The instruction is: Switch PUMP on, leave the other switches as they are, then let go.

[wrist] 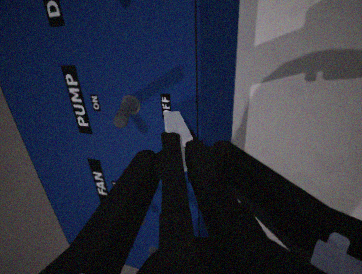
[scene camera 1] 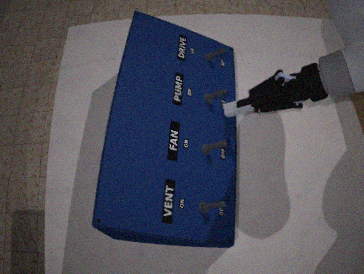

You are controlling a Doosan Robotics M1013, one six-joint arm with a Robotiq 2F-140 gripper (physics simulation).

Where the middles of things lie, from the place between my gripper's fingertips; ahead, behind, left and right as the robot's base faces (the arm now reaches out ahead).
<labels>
My hand is 11 cm short of the blue switch panel [scene camera 1: 156,173], 3 cm to the right of it and 1 cm below it.
</labels>
